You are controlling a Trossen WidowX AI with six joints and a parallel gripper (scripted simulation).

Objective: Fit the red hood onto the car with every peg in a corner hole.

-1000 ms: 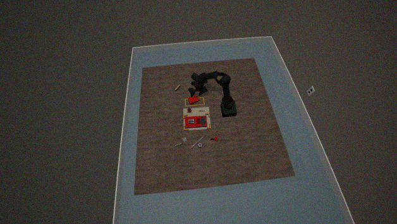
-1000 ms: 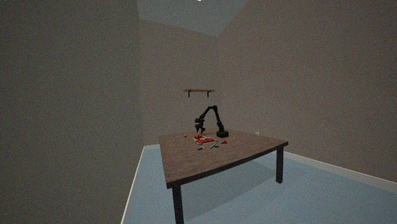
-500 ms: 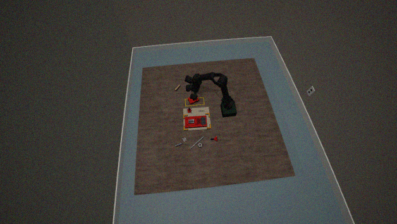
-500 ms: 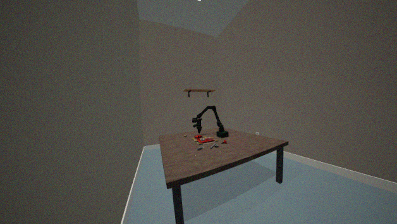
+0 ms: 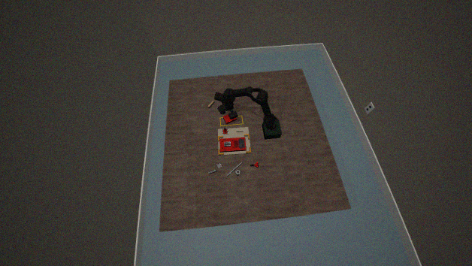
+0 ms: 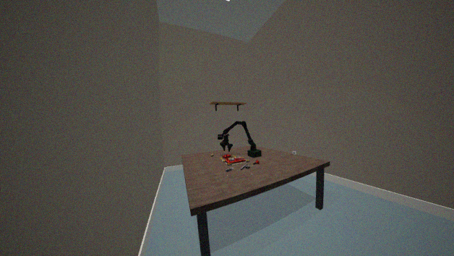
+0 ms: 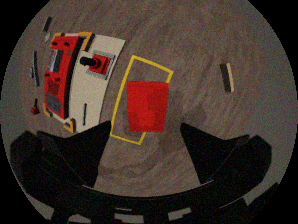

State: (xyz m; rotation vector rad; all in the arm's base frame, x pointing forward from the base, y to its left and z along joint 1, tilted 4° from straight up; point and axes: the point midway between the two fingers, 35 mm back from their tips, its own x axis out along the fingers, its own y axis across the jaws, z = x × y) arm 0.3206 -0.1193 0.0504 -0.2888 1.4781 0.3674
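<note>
The red hood lies 6 cm below my gripper tip. From my gripper tip the other things lie so: metal rod: 4 cm behind, 43 cm to the left, 7 cm below; then short wooden dowel: 17 cm ahead, 14 cm to the right, 7 cm below.
</note>
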